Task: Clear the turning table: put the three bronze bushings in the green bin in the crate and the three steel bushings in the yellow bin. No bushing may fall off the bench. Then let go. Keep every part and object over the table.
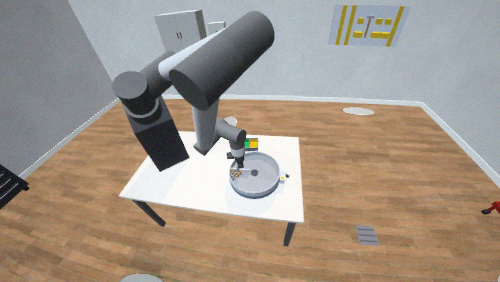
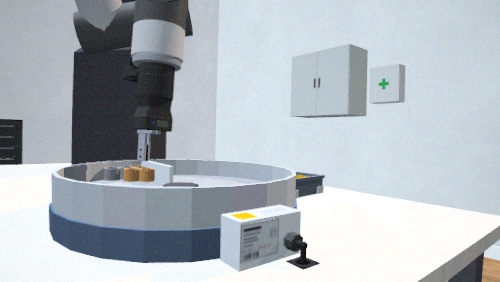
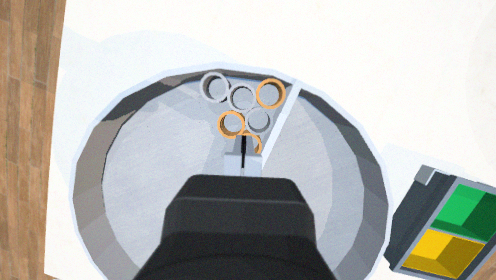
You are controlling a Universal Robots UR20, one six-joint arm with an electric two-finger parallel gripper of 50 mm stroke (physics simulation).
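Where they show: gripper, fingertip midpoint: (image 1: 238, 170) (image 2: 143, 160) (image 3: 243, 145); arm's base, link origin: (image 1: 146, 110).
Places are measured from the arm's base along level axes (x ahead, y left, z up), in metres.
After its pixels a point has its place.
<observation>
My gripper (image 2: 143, 160) @(x 0.719, y -0.222, z -0.466 m) (image 3: 243, 145) @(x 0.719, y -0.222, z -0.466 m) is shut and empty, pointing down over the turning table (image 1: 274, 187) @(x 1.011, y -0.341, z -0.517 m) (image 2: 175, 205) @(x 1.025, y -0.321, z -0.492 m) (image 3: 87, 200) @(x 0.872, y -0.410, z -0.488 m), near the divider wall (image 2: 162, 171) @(x 0.771, y -0.204, z -0.484 m) (image 3: 282, 120) @(x 0.682, y -0.191, z -0.471 m). All six bushings stand in a cluster on the turning table beside the divider. One bronze bushing (image 3: 270, 93) is near the rim, a second bronze bushing (image 3: 231, 124) is just ahead of the fingers, and a third bronze bushing (image 3: 258, 144) @(x 0.722, y -0.203, z -0.499 m) is partly hidden by the fingertips. Three steel bushings (image 3: 215, 88) (image 3: 242, 97) (image 3: 258, 120) stand among them. The crate holds a green bin (image 3: 460, 205) @(x 0.733, y 0.195, z -0.555 m) and a yellow bin (image 3: 435, 252) @(x 0.842, y 0.215, z -0.555 m).
The dark crate (image 2: 310, 185) @(x 0.866, y 0.175, z -0.535 m) (image 3: 412, 220) @(x 0.777, y 0.092, z -0.531 m) stands on the bench (image 1: 170, 185) @(x 0.120, y -0.322, z -0.562 m) (image 2: 375, 215) @(x 1.081, y 0.102, z -0.562 m) beside the turning table. A white box (image 2: 260, 237) @(x 1.099, y -0.249, z -0.527 m) with a black knob stands against the turning table's other side. The turning table's raised rim surrounds the bushings.
</observation>
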